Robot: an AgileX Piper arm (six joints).
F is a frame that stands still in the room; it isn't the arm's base.
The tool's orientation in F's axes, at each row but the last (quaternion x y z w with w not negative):
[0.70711 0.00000 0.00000 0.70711]
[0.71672 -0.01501 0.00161 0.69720]
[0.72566 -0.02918 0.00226 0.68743]
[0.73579 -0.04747 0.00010 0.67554]
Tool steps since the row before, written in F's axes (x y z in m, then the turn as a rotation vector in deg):
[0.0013 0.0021 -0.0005 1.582 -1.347 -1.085]
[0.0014 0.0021 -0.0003 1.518 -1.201 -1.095]
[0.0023 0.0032 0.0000 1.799 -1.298 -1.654]
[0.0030 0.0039 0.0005 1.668 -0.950 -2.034]
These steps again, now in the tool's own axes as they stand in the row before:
[0.0013 -0.0005 -0.0021 1.582 -1.085 1.347]
[0.0014 -0.0004 -0.0021 1.515 -1.097 1.203]
[0.0022 -0.0003 -0.0033 1.775 -1.663 1.320]
[0.0027 0.0000 -0.0041 1.596 -2.060 1.015]

